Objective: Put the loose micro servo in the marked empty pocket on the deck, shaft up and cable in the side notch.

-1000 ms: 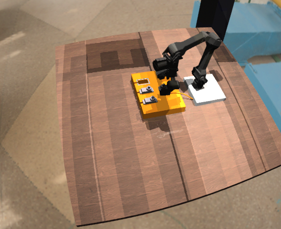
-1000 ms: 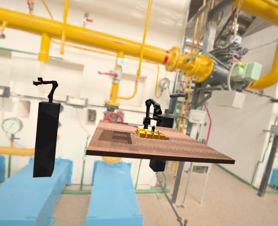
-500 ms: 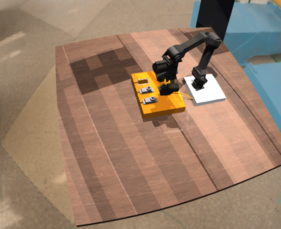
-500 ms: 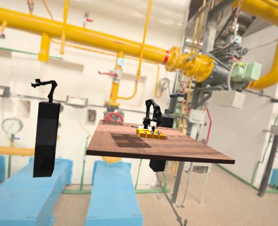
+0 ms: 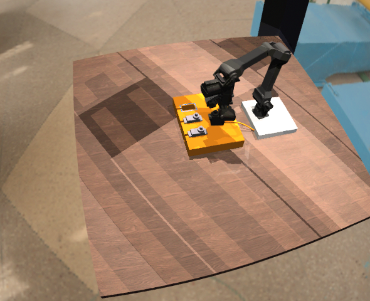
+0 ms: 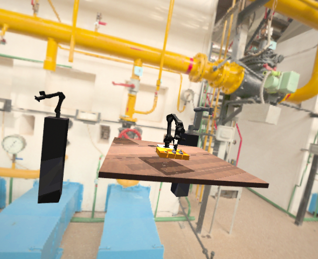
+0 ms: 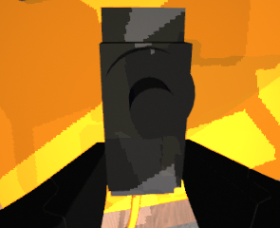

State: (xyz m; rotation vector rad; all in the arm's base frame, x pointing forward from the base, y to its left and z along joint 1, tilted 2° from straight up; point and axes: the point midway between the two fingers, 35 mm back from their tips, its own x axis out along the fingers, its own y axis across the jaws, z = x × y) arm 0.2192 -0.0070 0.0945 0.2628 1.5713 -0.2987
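The orange deck is 7 cm below my gripper tip and 4 cm to the right of it.
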